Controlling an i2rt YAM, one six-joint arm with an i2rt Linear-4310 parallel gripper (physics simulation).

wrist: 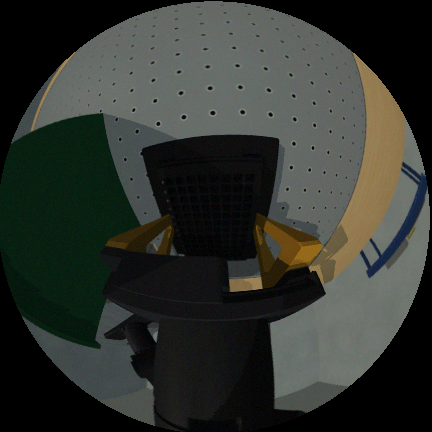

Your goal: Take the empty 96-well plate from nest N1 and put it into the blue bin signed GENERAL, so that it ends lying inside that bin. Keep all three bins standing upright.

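Places are measured from the arm's base along level axes (x back, y left, z down), in centimetres.
Pixels of known places: gripper, fingertip midpoint: [213, 217]; arm's base, origin of the base link: [131, 323].
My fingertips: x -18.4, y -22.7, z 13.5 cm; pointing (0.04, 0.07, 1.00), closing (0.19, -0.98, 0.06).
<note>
Ahead of a thing's pixels: the offset from my fingertips to its top centre. "pt": to the spot under its first point.
The 96-well plate @(dz -1.2, dx +0.2, dy +0.1 cm) [212, 197] is dark, with a grid of square wells. It lies in a black nest @(dz +0.0, dx +0.2, dy +0.1 cm) [210, 146] near the middle of the wrist view; any label on the nest cannot be read. My gripper [213, 217] has its two orange fingers at the left and right long sides of the plate's near part, with the tips against those sides. It is shut on the plate, which still sits low in the nest. The plate's nearest edge is partly hidden behind the gripper body. The blue bin signed GENERAL cannot be made out in this view.
A large dark green object @(pt dz -7.5, dx -8.3, dy +10.5 cm) [55, 210] stands close on the left, beside the nest. A grey board with rows of holes @(pt dz +1.4, dx -13.4, dy -3.6 cm) [225, 75] lies under the nest. A light wooden edge [382, 120] runs along the right, with a blue frame [414, 212] beyond it.
</note>
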